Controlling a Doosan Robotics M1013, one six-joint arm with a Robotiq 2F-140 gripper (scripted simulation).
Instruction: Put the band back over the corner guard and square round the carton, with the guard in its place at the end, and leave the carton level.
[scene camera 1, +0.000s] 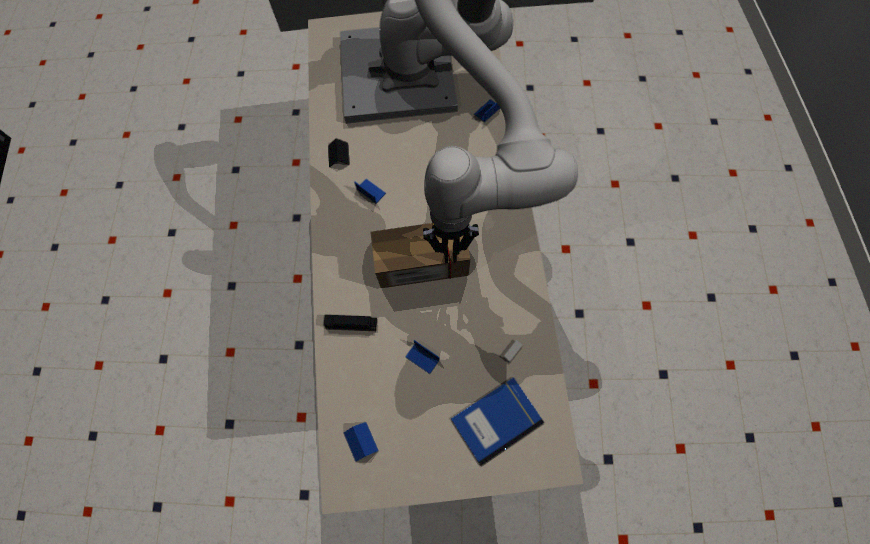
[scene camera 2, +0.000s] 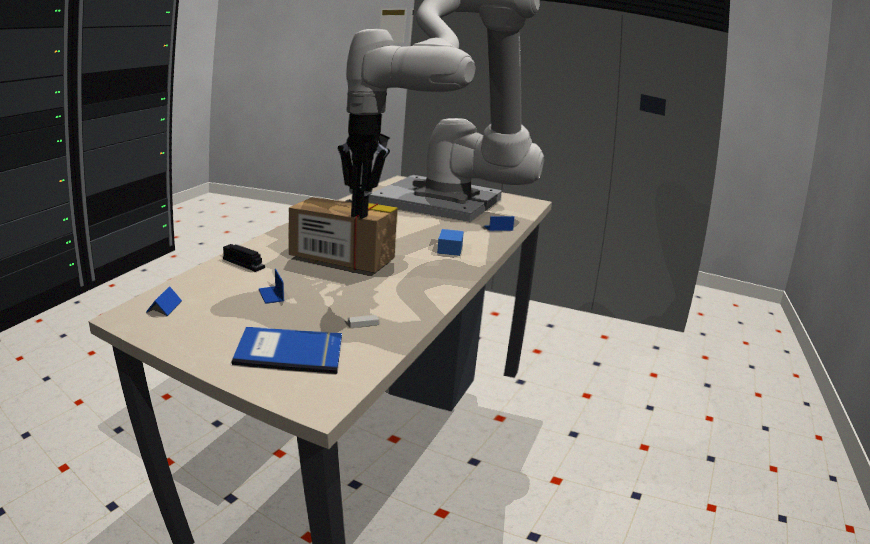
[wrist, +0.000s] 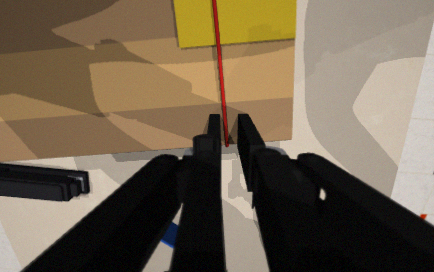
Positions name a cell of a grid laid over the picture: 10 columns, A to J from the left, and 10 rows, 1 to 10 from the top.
Note:
I see my gripper (scene camera 2: E4), a brown carton (scene camera 2: D5) and a black bar (scene camera 1: E6).
The brown carton shows as well in scene camera 1 (scene camera 1: E5). The black bar is seen too in scene camera 2 (scene camera 2: C5). My gripper shows as well in scene camera 1 (scene camera 1: F5) and in the wrist view (wrist: F5).

